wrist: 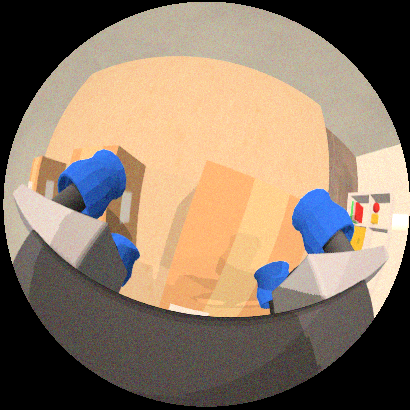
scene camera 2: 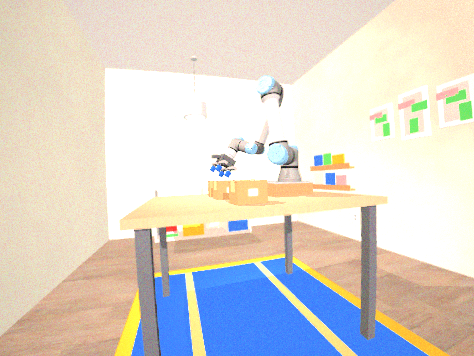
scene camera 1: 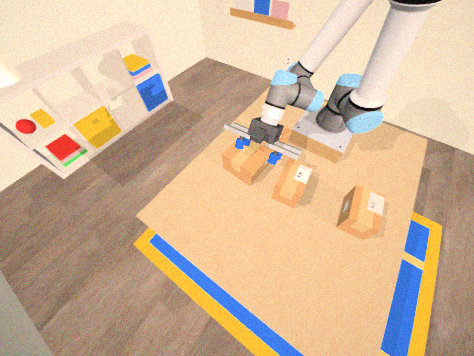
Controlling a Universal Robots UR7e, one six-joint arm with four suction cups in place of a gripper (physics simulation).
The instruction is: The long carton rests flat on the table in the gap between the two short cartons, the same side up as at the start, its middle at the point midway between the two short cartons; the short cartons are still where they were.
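Places are measured from the arm's base along level axes (x ahead, y down, z left), in centimetres.
Where they show: hand at its tool point: (wrist: pixel 203 238) (scene camera 2: pixel 218 173) (scene camera 1: pixel 257 152); arm's base at its link origin: (scene camera 2: pixel 289 181) (scene camera 1: pixel 331 122).
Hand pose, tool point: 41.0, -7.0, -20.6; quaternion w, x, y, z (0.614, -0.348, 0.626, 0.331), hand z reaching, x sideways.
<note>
Each offset is from my tool point to the top centre of the thing, as dx, dy, dz. Level surfaces: height alone.
The long carton {-9.9, +4.8, -4.5} (scene camera 1: pixel 239 166) (wrist: pixel 200 215) lies flat on the table {dy +15.3} (scene camera 1: pixel 240 240) (scene camera 2: pixel 175 210) (wrist: pixel 200 100), to the left of both short cartons in scene camera 1 and outside their gap. Its rear part is hidden under the gripper. The nearer short carton {-0.1, +4.8, +16.3} (scene camera 1: pixel 285 189) (wrist: pixel 132 175) and the farther short carton {-0.8, +4.8, +43.5} (scene camera 1: pixel 357 215) (scene camera 2: pixel 248 193) (wrist: pixel 56 170) stand apart, with bare table between them. The cartons overlap in scene camera 2. My gripper (scene camera 1: pixel 257 151) (scene camera 2: pixel 220 171) (wrist: pixel 202 235), with four blue cups, hangs slightly above the long carton, suction off, holding nothing.
The robot's base plate (scene camera 1: pixel 320 134) stands on a block behind the short cartons. A white shelf unit (scene camera 1: pixel 95 47) stands on the floor beyond the table's left side. A blue and yellow mat (scene camera 1: pixel 405 305) (scene camera 2: pixel 240 310) lies under the table.
</note>
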